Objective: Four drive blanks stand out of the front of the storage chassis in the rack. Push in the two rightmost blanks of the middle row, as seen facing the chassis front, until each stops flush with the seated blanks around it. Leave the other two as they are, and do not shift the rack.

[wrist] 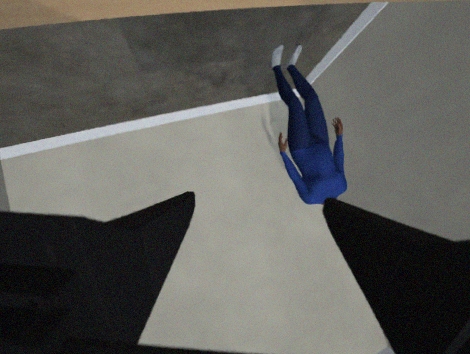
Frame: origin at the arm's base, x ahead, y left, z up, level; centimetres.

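Where they show: gripper, between the fingertips: [258,201].
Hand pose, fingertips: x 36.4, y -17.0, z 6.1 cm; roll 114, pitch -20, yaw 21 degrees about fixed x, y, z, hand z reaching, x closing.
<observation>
After its pixels a point has its place.
My gripper [258,201] {x 36.4, y -17.0, z 6.1 cm} is open, its two black fingers wide apart in the lower half of the wrist view, with the pale wall showing between them. I see no object between the fingers. The rack, the storage chassis and its drive blanks do not show in this view, so where the gripper is relative to them cannot be told.
The room appears upside down. A figure in blue clothes [314,150] shows beyond the right fingertip, near a room corner. A dark grey floor [150,65] meets pale walls [125,170] at a white skirting strip [150,121]. A tan surface edge [100,10] {x 29.2, y -29.1, z -22.1 cm} crosses the top.
</observation>
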